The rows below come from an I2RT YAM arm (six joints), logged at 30 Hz.
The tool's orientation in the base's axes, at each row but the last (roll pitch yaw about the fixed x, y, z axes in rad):
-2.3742 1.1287 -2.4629
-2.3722 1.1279 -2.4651
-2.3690 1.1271 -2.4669
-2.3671 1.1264 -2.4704
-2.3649 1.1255 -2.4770
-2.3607 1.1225 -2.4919
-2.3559 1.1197 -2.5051
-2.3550 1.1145 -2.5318
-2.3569 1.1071 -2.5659
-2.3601 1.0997 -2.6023
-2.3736 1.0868 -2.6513
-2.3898 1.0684 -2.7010
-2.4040 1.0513 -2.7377
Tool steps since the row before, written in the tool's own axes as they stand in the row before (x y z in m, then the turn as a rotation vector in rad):
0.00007 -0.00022 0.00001 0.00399 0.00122 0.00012
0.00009 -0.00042 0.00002 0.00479 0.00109 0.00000
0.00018 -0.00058 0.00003 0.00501 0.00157 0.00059
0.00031 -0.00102 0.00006 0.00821 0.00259 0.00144
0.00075 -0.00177 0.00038 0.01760 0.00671 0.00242
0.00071 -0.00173 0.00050 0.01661 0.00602 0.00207
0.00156 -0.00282 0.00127 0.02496 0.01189 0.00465
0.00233 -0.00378 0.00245 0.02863 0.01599 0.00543
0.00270 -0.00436 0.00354 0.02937 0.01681 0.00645
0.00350 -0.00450 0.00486 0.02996 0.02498 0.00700
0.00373 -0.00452 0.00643 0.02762 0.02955 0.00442
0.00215 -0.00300 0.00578 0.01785 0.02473 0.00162
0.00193 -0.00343 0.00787 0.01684 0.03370 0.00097
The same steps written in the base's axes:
-0.00002 -0.00023 0.00000 -0.00117 0.00008 -0.00401
-0.00003 -0.00043 0.00004 -0.00156 -0.00025 -0.00465
-0.00006 -0.00061 0.00000 -0.00105 0.00007 -0.00518
-0.00010 -0.00106 0.00001 -0.00128 0.00006 -0.00863
0.00000 -0.00194 -0.00026 -0.00331 0.00134 -0.01865
0.00009 -0.00192 -0.00027 -0.00334 0.00100 -0.01744
0.00038 -0.00332 -0.00093 -0.00333 0.00390 -0.02756
0.00098 -0.00468 -0.00167 -0.00345 0.00667 -0.03238
0.00160 -0.00562 -0.00216 -0.00268 0.00701 -0.03362
0.00225 -0.00637 -0.00325 -0.00099 0.01433 -0.03694
0.00326 -0.00701 -0.00399 -0.00139 0.01987 -0.03548
0.00340 -0.00518 -0.00293 -0.00068 0.01843 -0.02435
0.00500 -0.00638 -0.00342 0.00143 0.02703 -0.02623

